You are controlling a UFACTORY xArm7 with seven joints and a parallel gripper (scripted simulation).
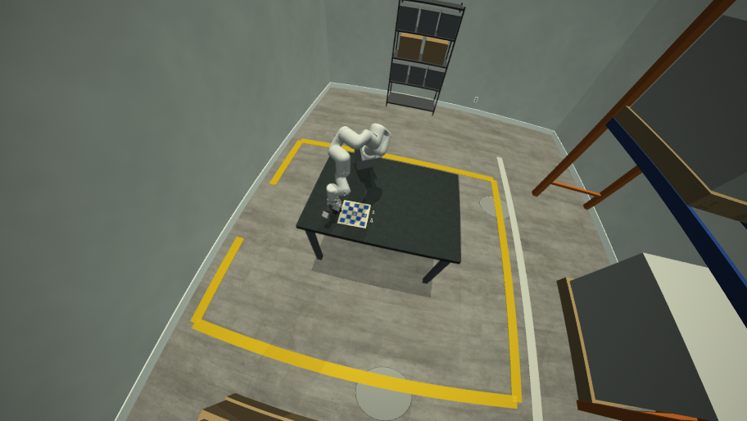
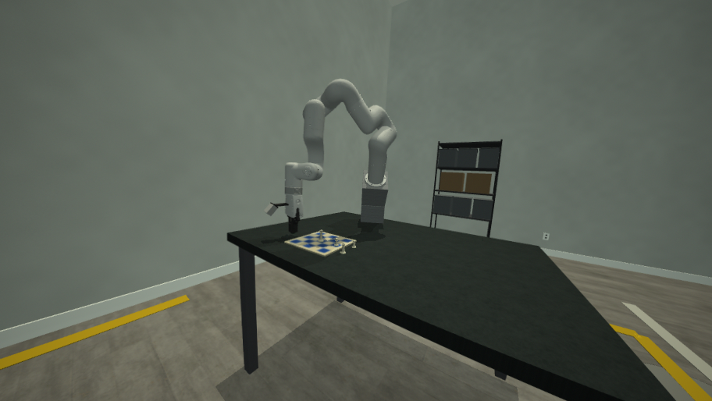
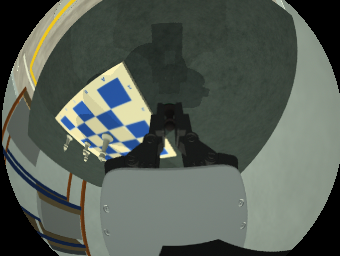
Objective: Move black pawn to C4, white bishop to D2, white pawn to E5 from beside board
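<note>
The white piece is 40 mm behind my hand, 130 mm to the left of it and 10 mm below it. The rest, counted from my hand: black pawn 10 mm below; then cream chessboard 50 mm behind, 140 mm to the left, 40 mm below.
</note>
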